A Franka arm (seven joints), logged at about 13 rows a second.
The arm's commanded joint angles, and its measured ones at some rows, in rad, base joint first. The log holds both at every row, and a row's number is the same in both.
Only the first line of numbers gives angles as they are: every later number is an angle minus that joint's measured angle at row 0.
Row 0, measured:
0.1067 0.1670 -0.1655 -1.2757 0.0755 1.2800 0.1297
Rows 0 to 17, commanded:
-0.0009 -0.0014 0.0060 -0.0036 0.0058 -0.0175 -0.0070
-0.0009 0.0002 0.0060 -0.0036 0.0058 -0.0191 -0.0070
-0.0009 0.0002 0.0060 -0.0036 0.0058 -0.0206 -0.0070
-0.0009 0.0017 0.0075 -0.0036 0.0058 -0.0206 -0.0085
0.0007 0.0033 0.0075 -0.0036 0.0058 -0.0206 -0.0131
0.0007 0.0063 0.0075 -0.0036 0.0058 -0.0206 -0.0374
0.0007 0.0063 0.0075 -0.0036 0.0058 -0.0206 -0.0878
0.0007 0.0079 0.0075 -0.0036 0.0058 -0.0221 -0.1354
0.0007 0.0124 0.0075 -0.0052 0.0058 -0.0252 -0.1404
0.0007 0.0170 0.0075 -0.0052 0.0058 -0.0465 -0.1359
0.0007 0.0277 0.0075 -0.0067 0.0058 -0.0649 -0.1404
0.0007 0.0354 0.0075 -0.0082 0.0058 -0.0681 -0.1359
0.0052 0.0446 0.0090 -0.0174 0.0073 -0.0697 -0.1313
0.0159 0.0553 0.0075 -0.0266 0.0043 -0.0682 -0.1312
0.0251 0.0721 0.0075 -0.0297 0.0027 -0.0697 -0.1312
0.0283 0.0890 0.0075 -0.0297 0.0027 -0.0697 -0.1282
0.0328 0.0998 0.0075 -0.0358 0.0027 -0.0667 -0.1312
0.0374 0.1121 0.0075 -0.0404 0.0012 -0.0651 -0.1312
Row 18, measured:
0.0295 0.1001 0.0077 -0.0310 0.0000 -0.0593 -0.1223
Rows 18 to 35, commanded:
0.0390 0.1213 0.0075 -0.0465 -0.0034 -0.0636 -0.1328
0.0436 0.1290 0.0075 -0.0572 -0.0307 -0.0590 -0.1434
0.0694 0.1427 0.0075 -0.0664 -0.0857 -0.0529 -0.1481
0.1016 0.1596 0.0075 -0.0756 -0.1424 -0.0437 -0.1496
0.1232 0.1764 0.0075 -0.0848 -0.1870 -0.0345 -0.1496
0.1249 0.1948 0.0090 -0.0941 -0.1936 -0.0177 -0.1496
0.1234 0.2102 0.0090 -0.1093 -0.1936 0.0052 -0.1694
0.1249 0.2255 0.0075 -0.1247 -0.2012 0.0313 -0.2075
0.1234 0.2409 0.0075 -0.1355 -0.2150 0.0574 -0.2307
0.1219 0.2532 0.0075 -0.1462 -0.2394 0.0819 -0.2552
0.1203 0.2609 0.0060 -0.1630 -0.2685 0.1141 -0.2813
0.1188 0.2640 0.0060 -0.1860 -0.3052 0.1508 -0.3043
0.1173 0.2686 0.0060 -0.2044 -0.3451 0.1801 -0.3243
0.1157 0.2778 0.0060 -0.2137 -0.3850 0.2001 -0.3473
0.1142 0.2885 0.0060 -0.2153 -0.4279 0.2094 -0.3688
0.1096 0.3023 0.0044 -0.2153 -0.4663 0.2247 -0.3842
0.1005 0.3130 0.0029 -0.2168 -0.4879 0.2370 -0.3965
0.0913 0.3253 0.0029 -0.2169 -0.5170 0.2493 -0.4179
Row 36, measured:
0.1099 0.3133 0.0020 -0.2079 -0.4676 0.2213 -0.3728
